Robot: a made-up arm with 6 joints.
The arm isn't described. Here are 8 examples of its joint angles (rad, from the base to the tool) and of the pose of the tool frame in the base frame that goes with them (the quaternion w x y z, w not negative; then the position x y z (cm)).
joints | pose
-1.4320 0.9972 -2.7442 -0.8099 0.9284 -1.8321 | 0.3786 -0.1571 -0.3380 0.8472 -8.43 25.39 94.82
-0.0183 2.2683 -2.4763 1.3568 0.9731 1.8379 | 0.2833 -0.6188 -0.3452 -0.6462 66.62 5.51 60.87
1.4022 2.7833 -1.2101 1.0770 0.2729 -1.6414 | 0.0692 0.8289 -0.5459 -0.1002 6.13 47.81 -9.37
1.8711 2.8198 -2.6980 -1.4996 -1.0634 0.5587 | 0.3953 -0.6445 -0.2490 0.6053 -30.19 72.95 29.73
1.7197 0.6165 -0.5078 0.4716 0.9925 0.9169 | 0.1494 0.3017 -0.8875 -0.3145 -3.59 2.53 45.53
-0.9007 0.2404 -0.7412 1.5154 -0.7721 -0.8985 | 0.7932 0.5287 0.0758 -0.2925 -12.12 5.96 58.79
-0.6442 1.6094 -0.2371 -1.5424 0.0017 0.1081 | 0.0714 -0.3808 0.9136 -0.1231 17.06 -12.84 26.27
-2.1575 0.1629 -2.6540 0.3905 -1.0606 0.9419 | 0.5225 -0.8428 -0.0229 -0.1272 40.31 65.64 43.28
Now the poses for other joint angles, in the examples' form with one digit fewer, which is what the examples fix.
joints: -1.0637 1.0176 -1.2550 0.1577 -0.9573 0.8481
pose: 0.985 0.158 0.025 -0.071 5.3 -11.8 80.4
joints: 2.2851 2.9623 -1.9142 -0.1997 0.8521 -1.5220
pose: 0.087 0.909 0.393 0.107 -39.9 47.9 -10.4
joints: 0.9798 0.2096 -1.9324 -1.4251 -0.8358 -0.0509
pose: 0.861 0.024 -0.432 -0.268 -35.1 -41.3 69.1
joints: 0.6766 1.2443 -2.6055 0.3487 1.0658 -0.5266
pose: 0.802 -0.377 0.410 0.215 -1.6 1.9 97.2
